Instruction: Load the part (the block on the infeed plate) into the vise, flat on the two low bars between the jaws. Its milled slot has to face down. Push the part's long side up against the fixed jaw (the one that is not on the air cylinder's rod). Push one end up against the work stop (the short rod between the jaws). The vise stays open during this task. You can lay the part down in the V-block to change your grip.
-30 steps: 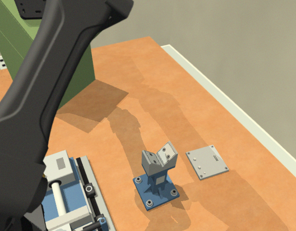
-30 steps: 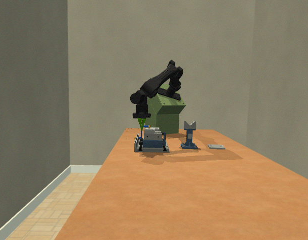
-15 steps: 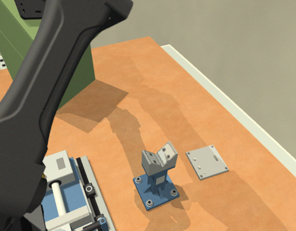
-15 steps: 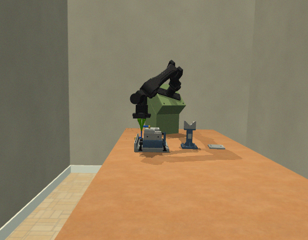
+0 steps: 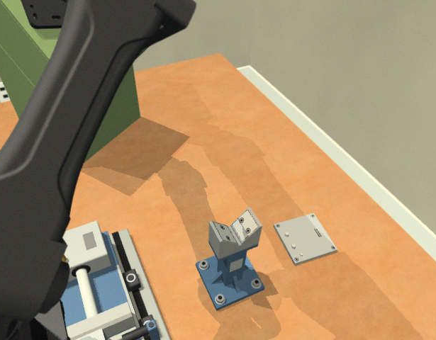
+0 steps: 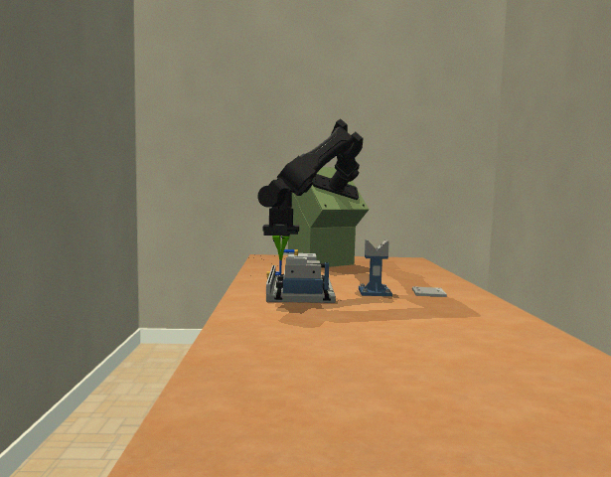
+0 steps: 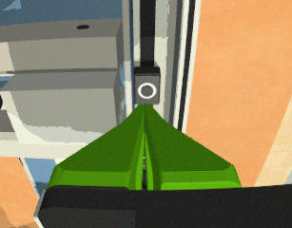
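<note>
Right now the grey part is 4 cm to the left of my hand and 2 cm below it. Round my hand: fixed jaw 6 cm to the left, 4 cm ahead, 3 cm below; moving jaw 7 cm to the left, 3 cm below, 3 cm behind; work stop 11 cm to the left, 2 cm below, 1 cm ahead.
</note>
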